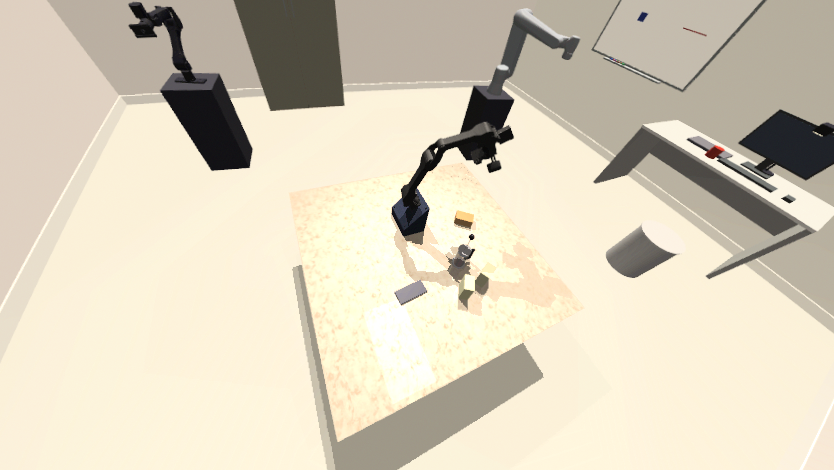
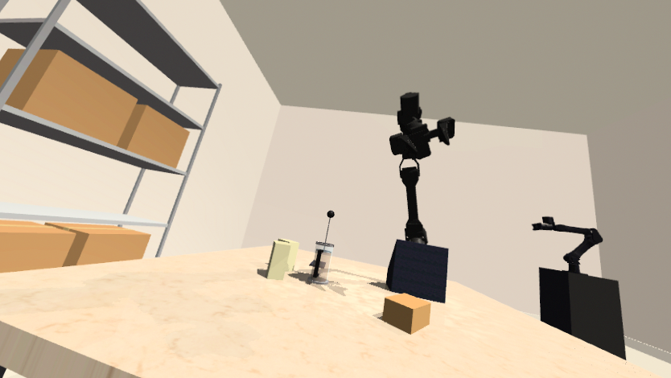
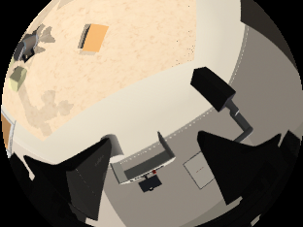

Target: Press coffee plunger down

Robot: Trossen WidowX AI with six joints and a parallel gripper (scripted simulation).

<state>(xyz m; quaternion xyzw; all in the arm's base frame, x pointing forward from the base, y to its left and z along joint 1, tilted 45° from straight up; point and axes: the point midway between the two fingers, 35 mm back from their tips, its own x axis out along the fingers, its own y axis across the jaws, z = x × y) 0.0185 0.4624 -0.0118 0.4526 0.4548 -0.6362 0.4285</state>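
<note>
The glass coffee press lies 30 cm ahead of my gripper tip, 17 cm to the right of it and 33 cm below it.
</note>
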